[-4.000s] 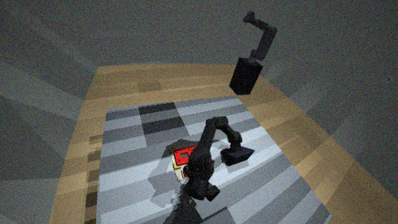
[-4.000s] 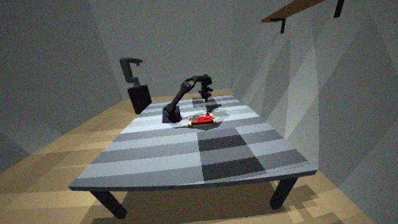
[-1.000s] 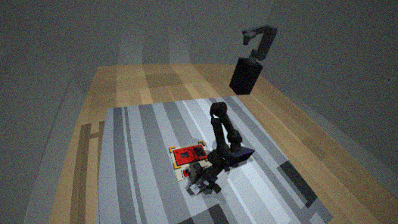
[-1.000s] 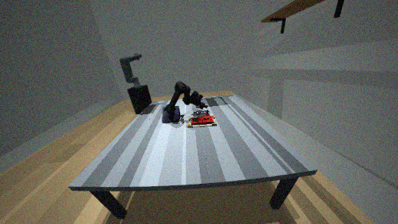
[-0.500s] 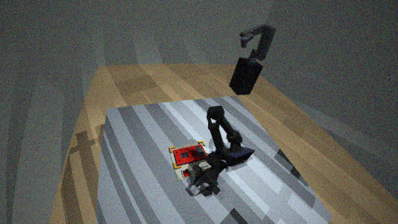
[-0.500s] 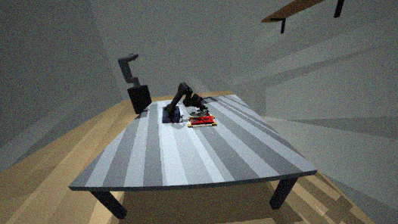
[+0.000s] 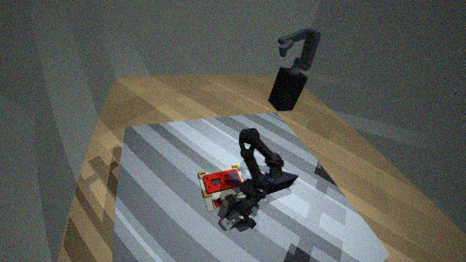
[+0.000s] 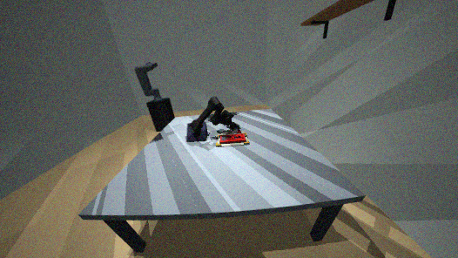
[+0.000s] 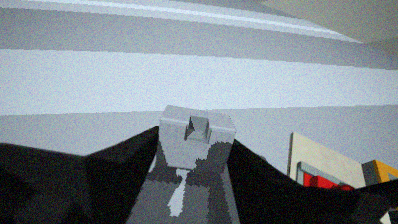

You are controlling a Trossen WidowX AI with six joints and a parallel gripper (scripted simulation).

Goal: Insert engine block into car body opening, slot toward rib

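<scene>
My gripper tip is 1 cm below the engine block.
</scene>
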